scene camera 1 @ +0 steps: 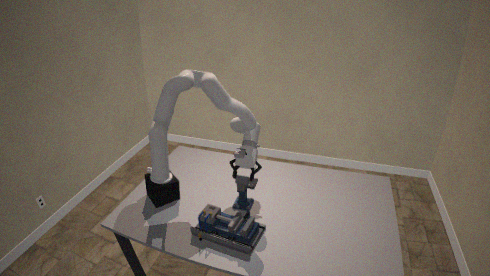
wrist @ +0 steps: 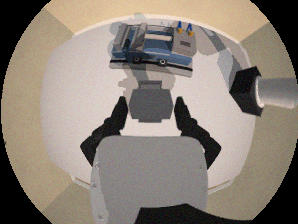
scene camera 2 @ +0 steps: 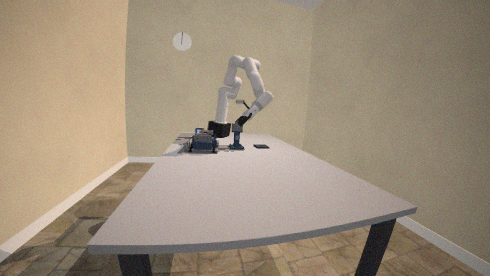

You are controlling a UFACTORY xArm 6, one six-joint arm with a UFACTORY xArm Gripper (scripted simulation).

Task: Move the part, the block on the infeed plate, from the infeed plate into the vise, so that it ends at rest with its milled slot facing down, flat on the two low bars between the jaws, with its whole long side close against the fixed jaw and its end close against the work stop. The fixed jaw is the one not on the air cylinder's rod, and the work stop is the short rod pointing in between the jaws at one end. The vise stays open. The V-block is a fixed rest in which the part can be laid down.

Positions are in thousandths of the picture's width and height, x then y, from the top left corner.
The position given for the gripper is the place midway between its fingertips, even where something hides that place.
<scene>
In view: the gripper (wrist: 505, 458), a part (wrist: 485, 462) and a vise (wrist: 508, 203).
</scene>
